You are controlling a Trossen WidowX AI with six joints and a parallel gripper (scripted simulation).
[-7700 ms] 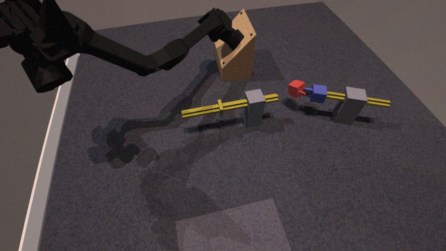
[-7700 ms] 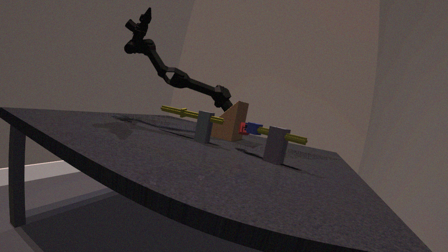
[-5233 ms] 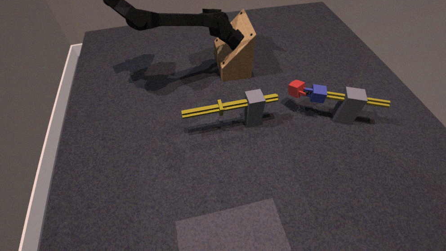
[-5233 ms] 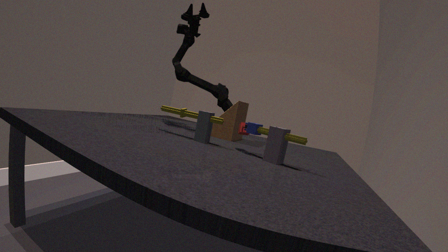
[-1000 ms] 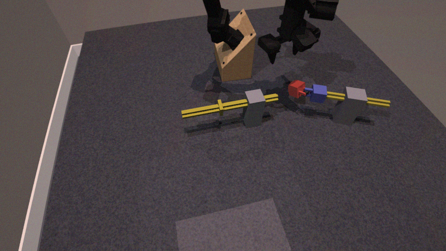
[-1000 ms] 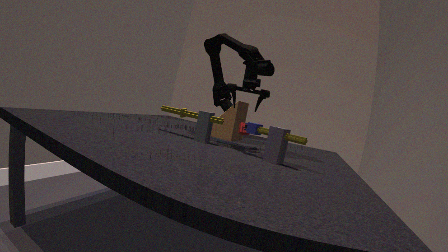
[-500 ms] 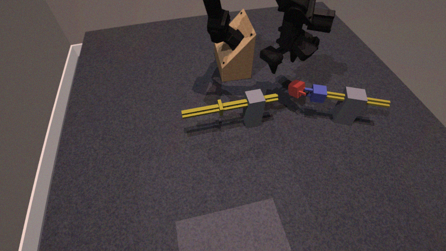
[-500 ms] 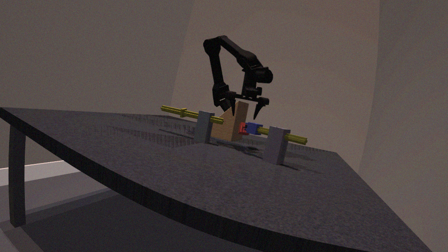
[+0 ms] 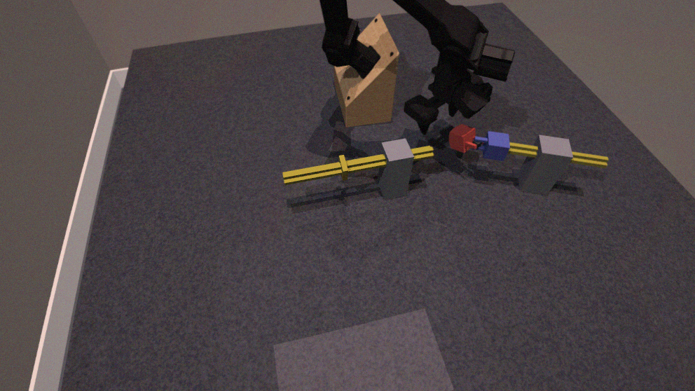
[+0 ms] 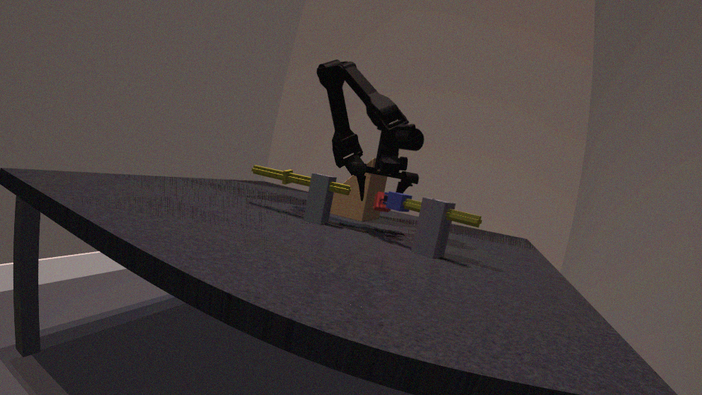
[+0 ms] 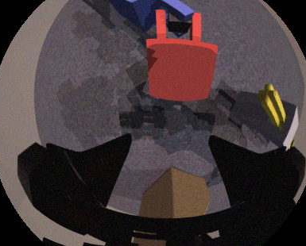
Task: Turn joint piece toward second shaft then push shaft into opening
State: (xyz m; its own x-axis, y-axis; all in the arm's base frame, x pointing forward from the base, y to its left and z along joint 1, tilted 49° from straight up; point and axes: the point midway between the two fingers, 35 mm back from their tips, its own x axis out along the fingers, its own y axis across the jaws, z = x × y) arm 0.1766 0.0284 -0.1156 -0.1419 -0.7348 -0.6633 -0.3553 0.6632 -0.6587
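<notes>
Now: gripper tip 7 cm short of the red joint piece, 3 cm to the right of it and 1 cm below it.
</notes>
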